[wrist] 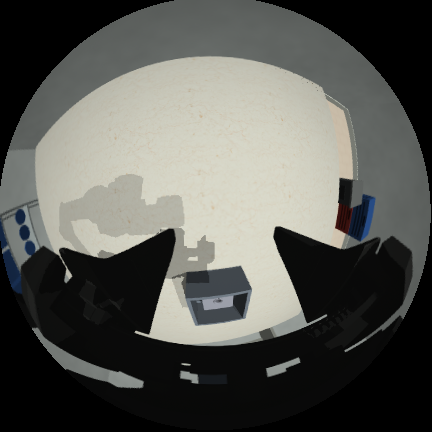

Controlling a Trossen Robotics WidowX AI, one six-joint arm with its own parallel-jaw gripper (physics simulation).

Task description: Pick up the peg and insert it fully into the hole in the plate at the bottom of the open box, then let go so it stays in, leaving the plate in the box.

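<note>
The open grey box (225, 279) stands on the table low in the wrist view, below the space between the fingertips, with its opening toward the bottom of the view. A pale plate (228, 303) shows inside it, with a small dark round mark near its middle; whether this is the empty hole or the end of the peg is too small to tell. The peg cannot be made out elsewhere. My gripper (225, 233) is wide open and empty, apart from the box, with one black finger at each side.
The pale speckled table (210, 130) carries the arm's shadow at left. A grey block (352, 192), a red slotted item (343, 218) and a blue one (362, 218) stand at the right edge. A panel with dark blue discs (24, 232) is at far left.
</note>
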